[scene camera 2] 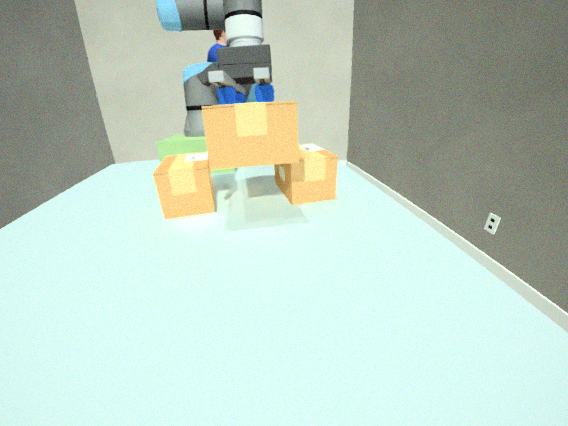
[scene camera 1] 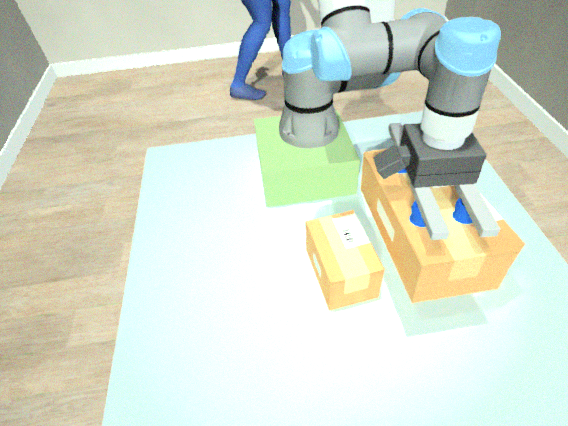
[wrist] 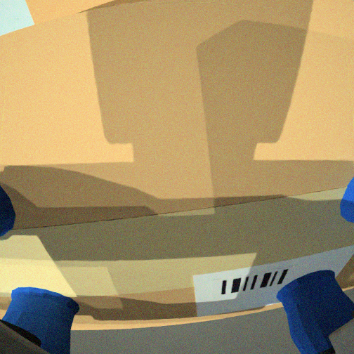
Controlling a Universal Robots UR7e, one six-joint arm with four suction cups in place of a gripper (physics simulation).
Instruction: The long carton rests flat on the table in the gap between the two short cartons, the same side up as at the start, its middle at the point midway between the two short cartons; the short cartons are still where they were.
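Frame: origin at the arm's base, x right, y back, z down, level; centimetres.
Where they show: arm's base, origin of its link: (scene camera 1: pixel 308 131).
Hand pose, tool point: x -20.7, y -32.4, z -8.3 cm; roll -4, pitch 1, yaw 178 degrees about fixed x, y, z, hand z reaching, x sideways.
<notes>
Each offset is from my tool point to the top centre of the thing. Level surfaces: height alone.
The long carton @(dx +0.3, dy -1.2, dz -2.3 cm) (scene camera 1: pixel 432 277) (scene camera 2: pixel 250 142) (wrist: pixel 160 150) hangs roughly level above the table, tape side up, with its shadow on the table below. My suction gripper (scene camera 1: pixel 441 212) (scene camera 2: pixel 245 95) (wrist: pixel 177 260) is on its top, blue cups against the carton, holding it. One short carton @(dx +15.2, dy -3.6, dz +9.0 cm) (scene camera 1: pixel 345 265) (scene camera 2: pixel 185 190) stands upright on the table, left of the long carton in both scene views. The other short carton @(dx -11.3, dy +1.4, dz +9.0 cm) (scene camera 2: pixel 315 177) stands at the right in scene camera 2, partly covered by the raised carton. In scene camera 1 it is hidden behind the long carton.
The arm's base stands on a green block (scene camera 1: pixel 312 175) (scene camera 2: pixel 175 145) behind the cartons. A person in blue (scene camera 1: pixel 255 45) (scene camera 2: pixel 215 52) stands behind the arm. The pale blue table @(dz +19.0 cm) (scene camera 1: pixel 200 325) (scene camera 2: pixel 280 310) extends in front of the cartons. Grey walls stand around the room.
</notes>
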